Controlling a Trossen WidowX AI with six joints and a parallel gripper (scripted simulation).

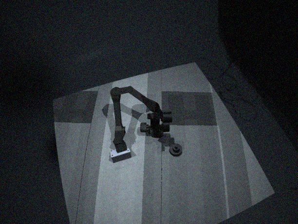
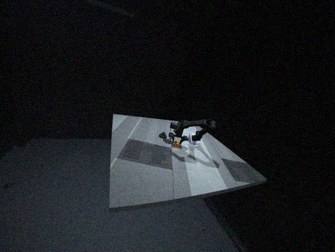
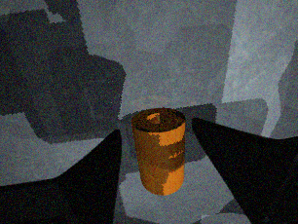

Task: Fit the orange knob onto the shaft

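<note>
Now: the orange knob 1 cm to the left of my gripper tip, 1 cm ahead of it and 1 cm above it. Round my gripper tip: dark round pedestal: 17 cm to the right, 8 cm ahead, 2 cm above.
</note>
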